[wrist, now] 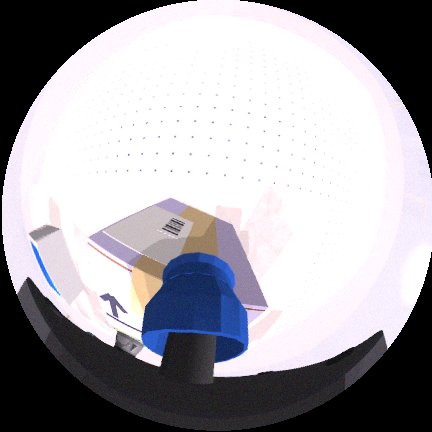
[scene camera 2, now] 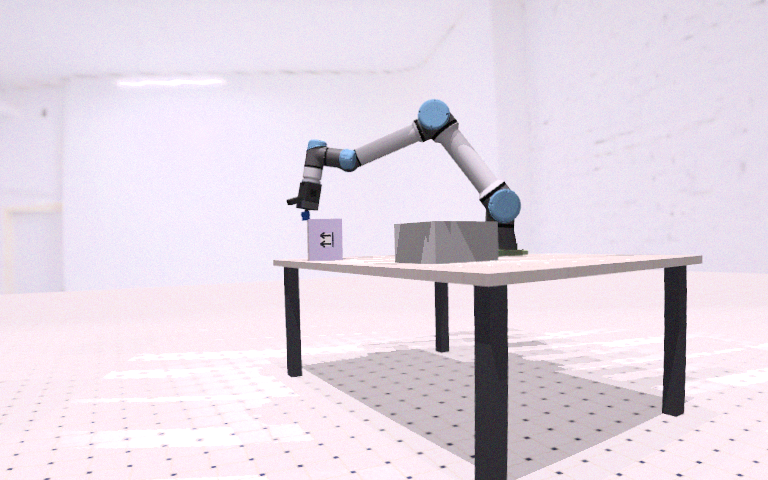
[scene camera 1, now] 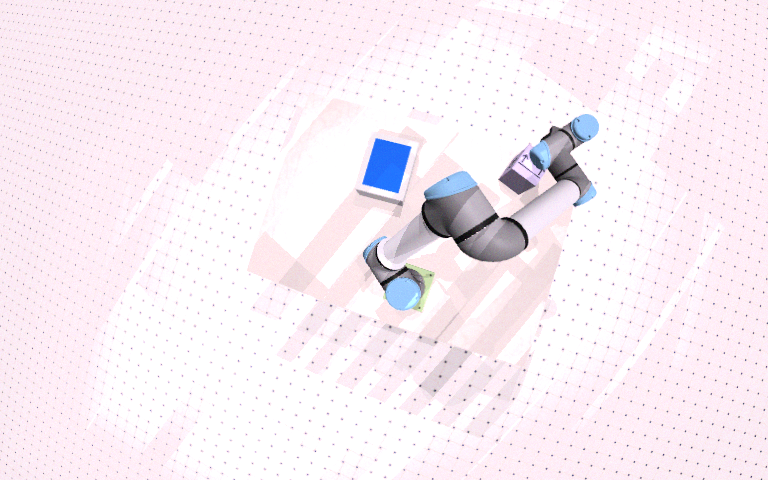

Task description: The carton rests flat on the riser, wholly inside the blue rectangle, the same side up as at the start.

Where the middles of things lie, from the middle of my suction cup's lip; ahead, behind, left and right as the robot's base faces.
The carton (scene camera 2: pixel 324 236) is 60 mm behind my suction cup, 30 mm to the left of it and 90 mm below it. Round my suction cup: riser (scene camera 2: pixel 434 242) (220 mm behind, 580 mm to the left, 110 mm below).
